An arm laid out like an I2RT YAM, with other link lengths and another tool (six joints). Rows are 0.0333 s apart.
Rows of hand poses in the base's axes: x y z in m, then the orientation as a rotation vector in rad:
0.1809 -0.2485 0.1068 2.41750 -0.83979 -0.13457
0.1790 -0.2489 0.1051 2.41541 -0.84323 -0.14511
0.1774 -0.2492 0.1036 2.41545 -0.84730 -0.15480
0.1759 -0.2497 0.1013 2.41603 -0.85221 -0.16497
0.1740 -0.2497 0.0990 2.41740 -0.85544 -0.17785
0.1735 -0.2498 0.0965 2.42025 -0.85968 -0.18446
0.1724 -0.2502 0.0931 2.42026 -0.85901 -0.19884
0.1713 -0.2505 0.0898 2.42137 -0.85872 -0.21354
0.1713 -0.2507 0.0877 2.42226 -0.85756 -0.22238
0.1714 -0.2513 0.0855 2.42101 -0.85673 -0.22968
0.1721 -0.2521 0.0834 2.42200 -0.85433 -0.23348
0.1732 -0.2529 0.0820 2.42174 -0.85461 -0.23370
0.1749 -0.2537 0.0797 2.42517 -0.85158 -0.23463
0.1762 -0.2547 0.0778 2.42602 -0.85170 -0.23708
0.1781 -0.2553 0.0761 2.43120 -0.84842 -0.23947
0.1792 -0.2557 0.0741 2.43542 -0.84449 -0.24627
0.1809 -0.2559 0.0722 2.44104 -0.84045 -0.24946
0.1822 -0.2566 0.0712 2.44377 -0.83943 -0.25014
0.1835 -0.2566 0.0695 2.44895 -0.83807 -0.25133
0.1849 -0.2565 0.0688 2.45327 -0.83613 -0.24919
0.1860 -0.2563 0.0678 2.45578 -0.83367 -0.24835
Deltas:
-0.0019 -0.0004 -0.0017 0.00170 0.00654 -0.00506
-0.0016 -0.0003 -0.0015 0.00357 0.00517 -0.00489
-0.0015 -0.0005 -0.0023 0.00440 0.00506 -0.00547
-0.0019 0.0000 -0.0023 0.00559 0.00709 -0.00474
-0.0005 -0.0001 -0.0025 0.00535 0.00222 -0.00381
-0.0011 -0.0004 -0.0034 0.00411 0.00959 -0.00259
-0.0011 -0.0003 -0.0033 0.00533 0.00932 -0.00273
0.0000 -0.0002 -0.0021 0.00325 0.00581 -0.00092
0.0001 -0.0006 -0.0022 0.00093 0.00537 -0.00119
0.0007 -0.0008 -0.0021 0.00162 0.00286 0.00103
0.0011 -0.0008 -0.0014 -0.00012 0.00014 -0.00029
0.0017 -0.0008 -0.0023 0.00284 0.00042 0.00249
0.0013 -0.0010 -0.0019 0.00154 0.00129 -0.00046
0.0019 -0.0006 -0.0017 0.00484 0.00089 0.00264
0.0011 -0.0004 -0.0020 0.00520 0.00422 0.00200
0.0017 -0.0002 -0.0019 0.00537 0.00147 0.00305
0.0013 -0.0007 -0.0010 0.00251 -0.00012 0.00100
0.0013 0.0000 -0.0017 0.00483 -0.00046 0.00152
0.0014 0.0001 -0.0007 0.00294 -0.00219 0.00247
0.0011 0.0002 -0.0010 0.00160 -0.00064 0.00228

